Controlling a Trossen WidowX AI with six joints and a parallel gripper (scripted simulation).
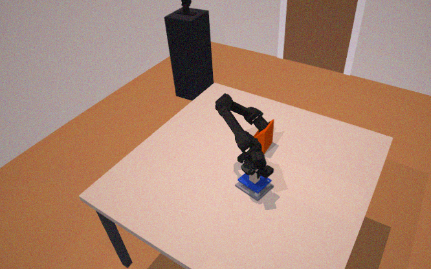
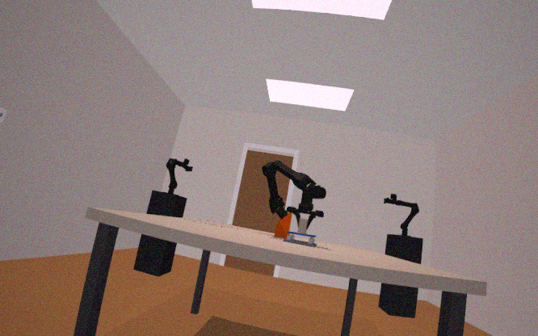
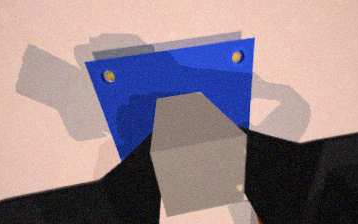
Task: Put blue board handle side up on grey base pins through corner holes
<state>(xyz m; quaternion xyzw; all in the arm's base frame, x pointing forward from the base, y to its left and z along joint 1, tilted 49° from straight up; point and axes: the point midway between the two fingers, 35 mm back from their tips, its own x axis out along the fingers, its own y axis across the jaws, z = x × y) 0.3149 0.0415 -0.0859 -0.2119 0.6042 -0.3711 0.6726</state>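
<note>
Now: the blue board 10 mm below my gripper tip. Round my gripper tip: grey base 70 mm below.
</note>
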